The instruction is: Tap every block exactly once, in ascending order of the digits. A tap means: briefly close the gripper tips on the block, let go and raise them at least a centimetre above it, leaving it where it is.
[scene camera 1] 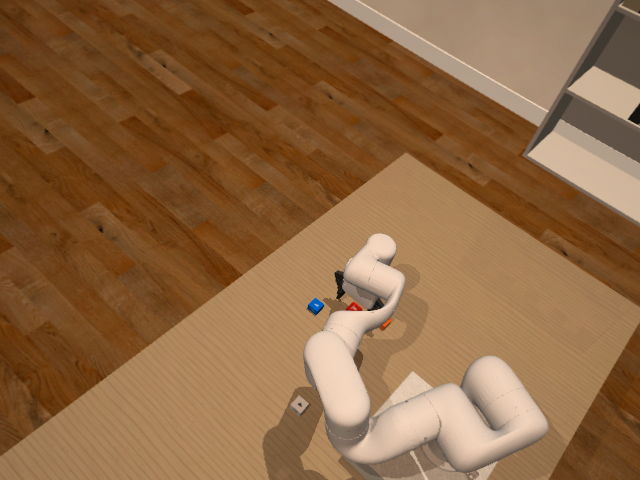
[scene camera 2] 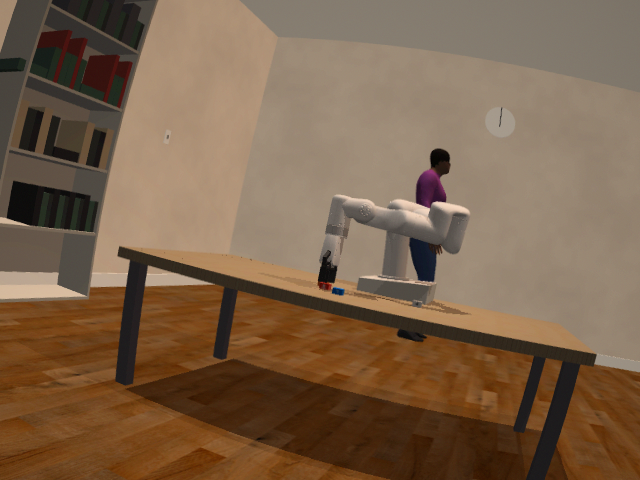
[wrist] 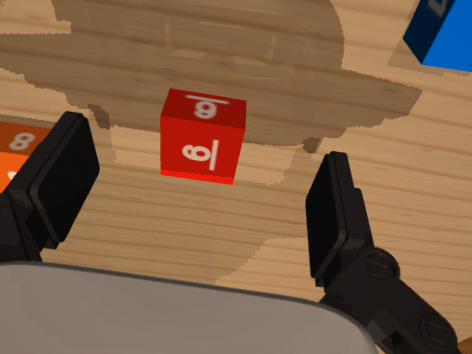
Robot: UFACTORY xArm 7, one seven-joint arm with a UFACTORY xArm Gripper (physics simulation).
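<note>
A red block (scene camera 1: pixel 353 306) (scene camera 2: pixel 327 286) (wrist: pixel 200 150) with an underlined 6 sits flat on the table. My gripper (scene camera 1: pixel 356 301) (scene camera 2: pixel 326 281) (wrist: pixel 205 158) is open and empty, low over the table. In the wrist view its fingers stand wide apart, one to each side of the red block, not touching it. An orange block (scene camera 1: pixel 385 323) (wrist: pixel 21 141) marked 8 is partly hidden behind the left finger in the wrist view. A blue block (scene camera 1: pixel 315 305) (scene camera 2: pixel 338 290) (wrist: pixel 450 42) is cut off at the wrist view's top right. A white block (scene camera 1: pixel 299 405) (scene camera 2: pixel 417 303) lies apart, its digit too small to read.
The wooden table (scene camera 1: pixel 217 351) (scene camera 2: pixel 496 325) carries the arm and its pale base (scene camera 2: pixel 382 286). In scene camera 1 the arm passes close to the red and orange blocks. A person (scene camera 2: pixel 428 188) stands behind the table, and a bookshelf (scene camera 2: pixel 100 178) is at the left in scene camera 2.
</note>
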